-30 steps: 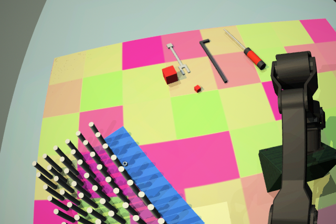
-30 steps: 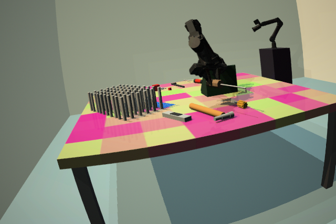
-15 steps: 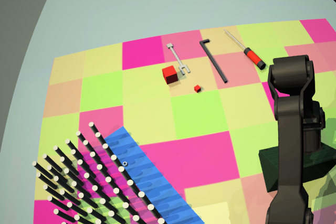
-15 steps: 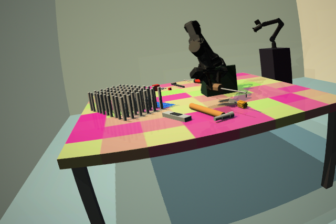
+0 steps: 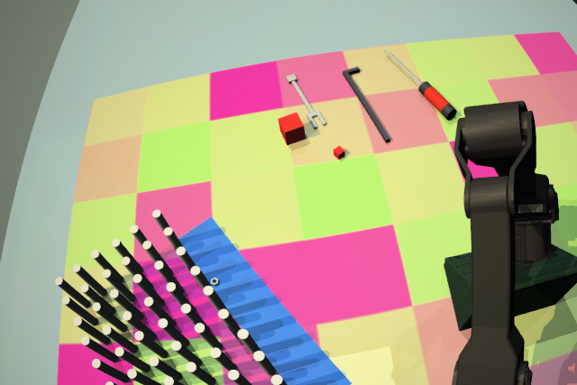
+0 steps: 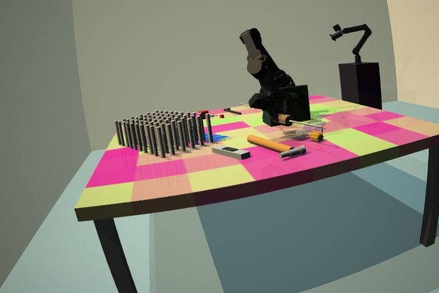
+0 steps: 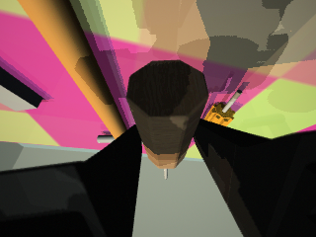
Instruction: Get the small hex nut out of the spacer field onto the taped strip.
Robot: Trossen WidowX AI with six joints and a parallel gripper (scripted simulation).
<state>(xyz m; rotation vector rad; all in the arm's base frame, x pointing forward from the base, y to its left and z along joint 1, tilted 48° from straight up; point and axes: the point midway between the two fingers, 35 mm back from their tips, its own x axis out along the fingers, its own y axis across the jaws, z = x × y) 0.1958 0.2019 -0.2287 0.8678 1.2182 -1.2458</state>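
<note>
My gripper tip is 100 mm to the right of the wooden-handled awl and 20 mm past it. The rest, counted from my gripper tip: blue taped strip (400 mm to the right, 260 mm ahead, 70 mm below); then orange part (90 mm behind, 60 mm to the left, 60 mm below); then grey flat box (200 mm ahead, 60 mm below, 20 mm to the left).
</note>
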